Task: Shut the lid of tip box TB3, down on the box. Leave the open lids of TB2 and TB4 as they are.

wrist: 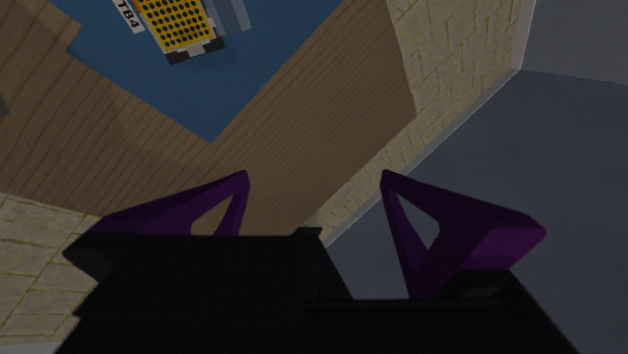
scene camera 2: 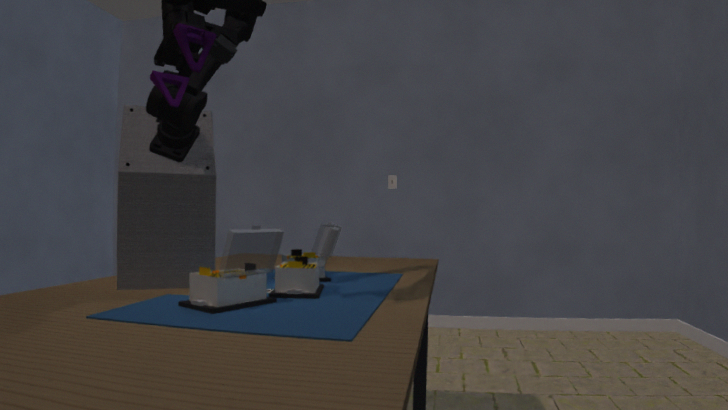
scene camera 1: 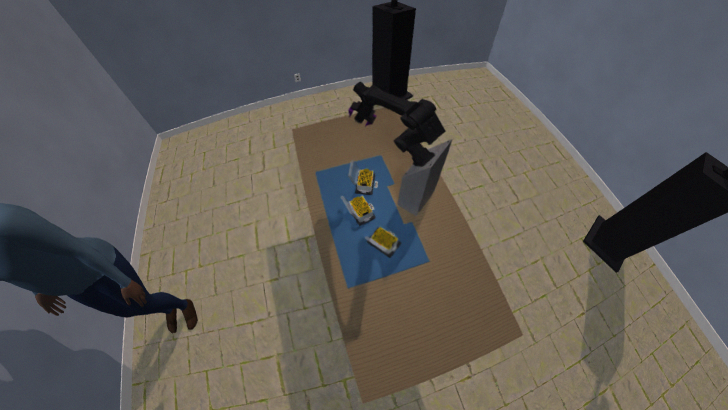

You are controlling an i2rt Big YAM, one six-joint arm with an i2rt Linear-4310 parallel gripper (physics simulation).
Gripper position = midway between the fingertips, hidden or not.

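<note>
You'd see the gripper (scene camera 2: 184,89) from that camera, and the wrist view has the gripper (wrist: 314,177) too.
</note>
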